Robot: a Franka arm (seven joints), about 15 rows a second.
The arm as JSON. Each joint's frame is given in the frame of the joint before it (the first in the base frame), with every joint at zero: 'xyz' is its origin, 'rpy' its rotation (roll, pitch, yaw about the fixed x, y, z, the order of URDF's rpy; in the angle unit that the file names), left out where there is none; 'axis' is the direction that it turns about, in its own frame. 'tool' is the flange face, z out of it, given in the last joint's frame.
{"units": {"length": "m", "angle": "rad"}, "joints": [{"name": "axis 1", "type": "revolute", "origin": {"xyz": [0.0, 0.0, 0.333], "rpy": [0.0, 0.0, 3.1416]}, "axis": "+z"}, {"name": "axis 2", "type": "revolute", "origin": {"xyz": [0.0, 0.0, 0.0], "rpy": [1.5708, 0.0, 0.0]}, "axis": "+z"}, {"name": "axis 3", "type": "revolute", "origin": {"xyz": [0.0, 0.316, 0.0], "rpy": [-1.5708, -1.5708, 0.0]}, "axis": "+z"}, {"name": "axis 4", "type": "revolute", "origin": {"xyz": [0.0, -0.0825, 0.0], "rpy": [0.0, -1.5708, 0.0]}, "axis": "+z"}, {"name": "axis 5", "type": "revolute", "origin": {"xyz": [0.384, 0.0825, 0.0], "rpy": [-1.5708, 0.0, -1.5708]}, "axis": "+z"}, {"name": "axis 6", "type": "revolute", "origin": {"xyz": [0.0, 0.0, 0.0], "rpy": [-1.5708, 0.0, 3.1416]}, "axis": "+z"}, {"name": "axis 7", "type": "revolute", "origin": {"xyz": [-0.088, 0.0, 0.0], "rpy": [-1.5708, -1.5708, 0.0]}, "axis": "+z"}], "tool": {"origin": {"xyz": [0.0, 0.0, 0.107], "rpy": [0.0, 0.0, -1.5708]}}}
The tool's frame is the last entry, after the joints.
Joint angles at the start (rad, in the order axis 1, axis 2, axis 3, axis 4, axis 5, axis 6, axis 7):
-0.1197 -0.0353 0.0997 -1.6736 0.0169 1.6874 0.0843
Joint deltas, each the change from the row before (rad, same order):
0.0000 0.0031 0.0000 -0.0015 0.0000 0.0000 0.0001
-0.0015 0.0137 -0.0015 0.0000 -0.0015 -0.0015 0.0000
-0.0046 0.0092 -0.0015 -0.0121 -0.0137 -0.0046 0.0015
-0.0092 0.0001 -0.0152 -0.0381 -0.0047 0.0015 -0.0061
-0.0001 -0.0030 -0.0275 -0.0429 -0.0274 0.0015 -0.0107
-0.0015 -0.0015 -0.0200 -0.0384 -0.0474 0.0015 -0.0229
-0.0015 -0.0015 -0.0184 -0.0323 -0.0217 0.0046 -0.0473
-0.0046 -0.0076 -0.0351 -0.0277 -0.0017 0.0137 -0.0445
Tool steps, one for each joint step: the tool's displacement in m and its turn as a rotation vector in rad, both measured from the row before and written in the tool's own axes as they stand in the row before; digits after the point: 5 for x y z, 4 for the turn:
0.00065 0.00006 0.00246 -0.0001 -0.0046 0.0002
0.00332 0.00201 0.00783 -0.0015 -0.0150 0.0031
0.00123 0.00503 0.01130 -0.0150 -0.0246 0.0062
-0.00167 0.01428 0.01810 -0.0072 -0.0363 0.0178
-0.00274 0.01809 0.01874 -0.0284 -0.0368 0.0131
-0.00237 0.01601 0.01768 -0.0468 -0.0338 -0.0089
-0.00216 0.01184 0.01507 -0.0192 -0.0274 -0.0329
-0.00357 0.02058 0.01037 0.0049 -0.0100 -0.0077

